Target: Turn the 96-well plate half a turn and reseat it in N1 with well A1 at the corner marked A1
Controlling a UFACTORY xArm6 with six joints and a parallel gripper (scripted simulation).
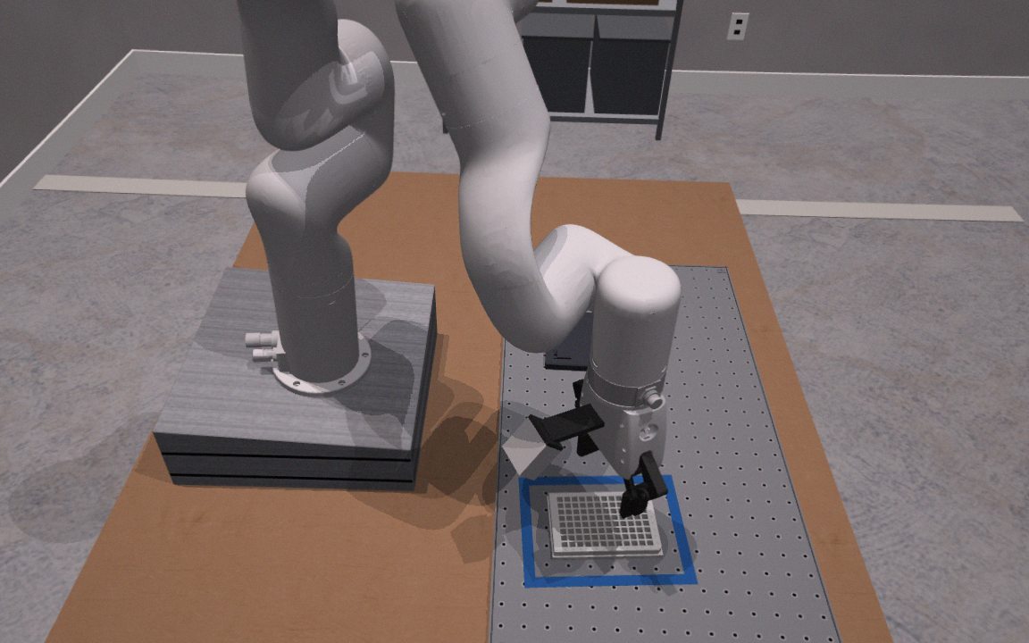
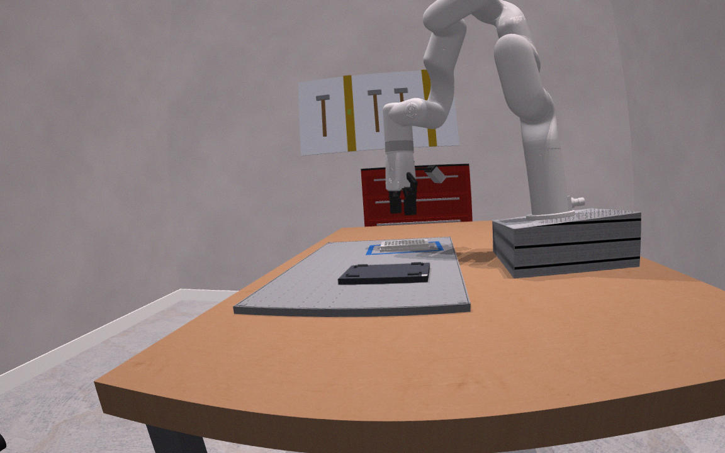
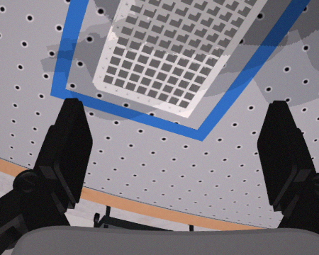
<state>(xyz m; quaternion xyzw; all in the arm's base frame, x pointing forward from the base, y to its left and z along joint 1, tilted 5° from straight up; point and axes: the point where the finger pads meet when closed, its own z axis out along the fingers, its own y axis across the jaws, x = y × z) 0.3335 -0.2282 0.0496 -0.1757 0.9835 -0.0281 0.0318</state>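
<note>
My gripper is now 90 mm above the white 96-well plate. From my hand the other things lie so: black plate nest N1: 60 mm ahead, 320 mm to the left, 90 mm below; then small A1 label: 10 mm behind, 390 mm to the left, 90 mm below.
</note>
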